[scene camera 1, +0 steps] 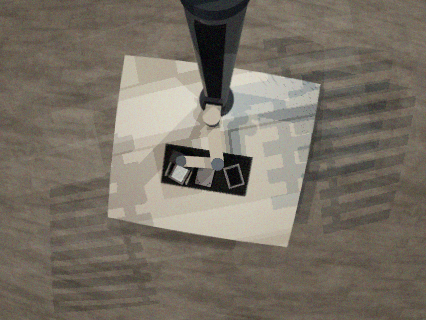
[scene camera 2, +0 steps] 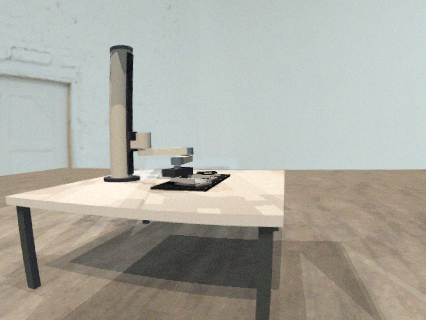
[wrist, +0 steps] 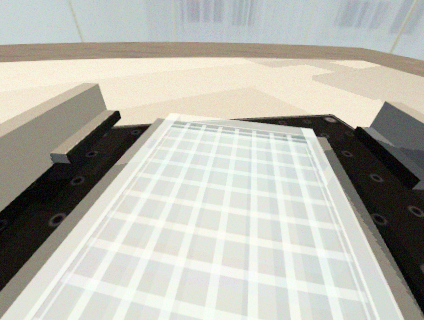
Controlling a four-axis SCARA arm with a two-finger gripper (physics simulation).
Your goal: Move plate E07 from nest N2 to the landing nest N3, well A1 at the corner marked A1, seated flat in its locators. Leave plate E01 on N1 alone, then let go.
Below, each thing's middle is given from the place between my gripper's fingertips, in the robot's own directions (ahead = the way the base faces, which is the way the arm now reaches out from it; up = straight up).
Now: the pale gridded plate (wrist: 210, 211) 60 mm behind my hand, 20 mm to the left of it and 10 mm below it.
